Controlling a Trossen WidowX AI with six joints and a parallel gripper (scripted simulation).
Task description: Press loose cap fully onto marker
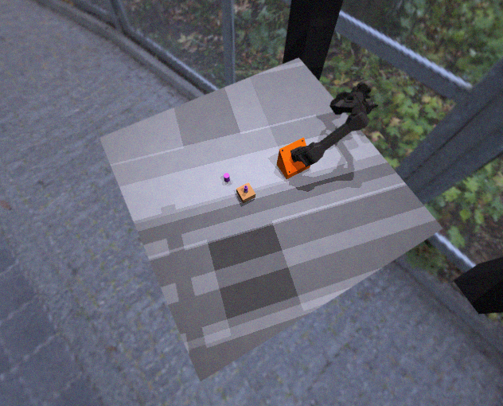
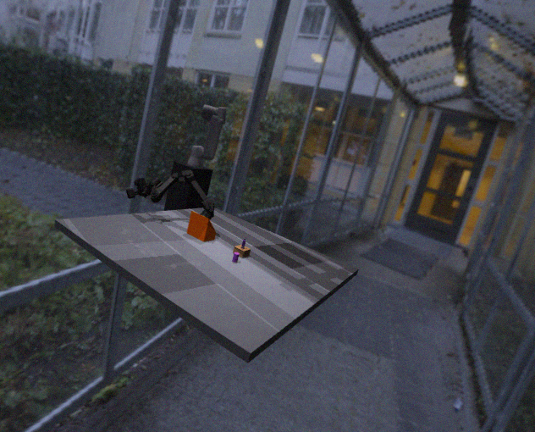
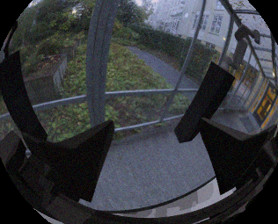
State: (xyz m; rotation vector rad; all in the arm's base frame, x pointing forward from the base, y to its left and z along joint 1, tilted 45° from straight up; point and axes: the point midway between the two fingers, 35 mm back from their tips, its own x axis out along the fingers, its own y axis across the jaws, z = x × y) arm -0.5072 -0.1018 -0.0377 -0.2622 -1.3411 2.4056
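The purple cap is 90 cm ahead of my gripper tip, 10 cm below it and 1 cm to the left of it. Round my gripper tip: holder block (85 cm ahead, 13 cm to the left, 10 cm below).
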